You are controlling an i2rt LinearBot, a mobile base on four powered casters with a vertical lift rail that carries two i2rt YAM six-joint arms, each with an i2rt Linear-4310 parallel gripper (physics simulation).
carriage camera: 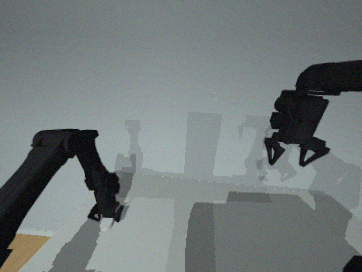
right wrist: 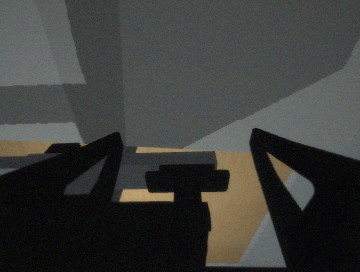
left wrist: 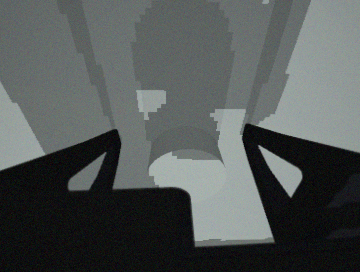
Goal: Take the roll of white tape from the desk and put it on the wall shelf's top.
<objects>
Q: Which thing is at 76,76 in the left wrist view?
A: A pale desk.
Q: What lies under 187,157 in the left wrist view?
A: A roll of white tape.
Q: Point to a pale desk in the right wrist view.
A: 202,82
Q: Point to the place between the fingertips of my right gripper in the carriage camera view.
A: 285,165
</objects>
